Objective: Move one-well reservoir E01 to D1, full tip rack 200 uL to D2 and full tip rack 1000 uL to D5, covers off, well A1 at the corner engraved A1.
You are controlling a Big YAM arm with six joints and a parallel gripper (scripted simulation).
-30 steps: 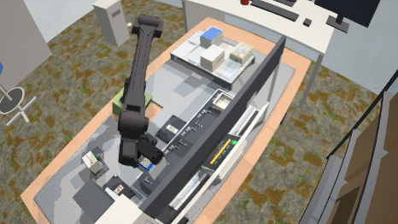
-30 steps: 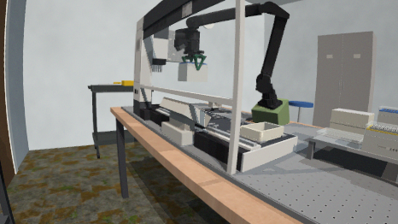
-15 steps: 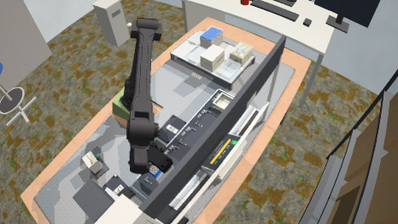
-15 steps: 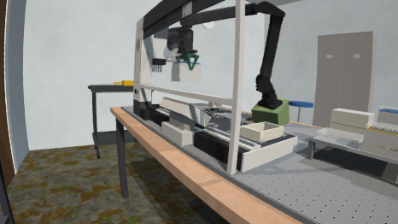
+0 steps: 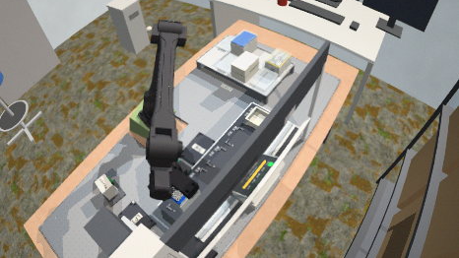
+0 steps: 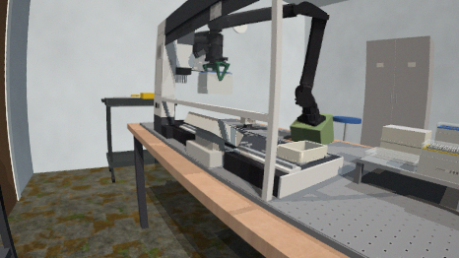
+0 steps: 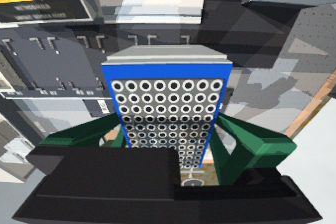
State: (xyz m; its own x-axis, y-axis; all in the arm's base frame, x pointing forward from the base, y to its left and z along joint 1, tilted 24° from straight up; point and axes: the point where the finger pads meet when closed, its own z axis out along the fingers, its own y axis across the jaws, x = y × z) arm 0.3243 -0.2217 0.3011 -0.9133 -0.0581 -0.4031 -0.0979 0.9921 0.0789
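Now: the blue tip rack 10 mm behind my hand and 10 mm to the right of it. Round my hand: dark pad labelled LP1: 130 mm behind, 190 mm to the right, 260 mm below; then white label: 190 mm behind, 230 mm to the left, 260 mm below; then dark gantry beam: 170 mm ahead, 220 mm to the left, 240 mm above.
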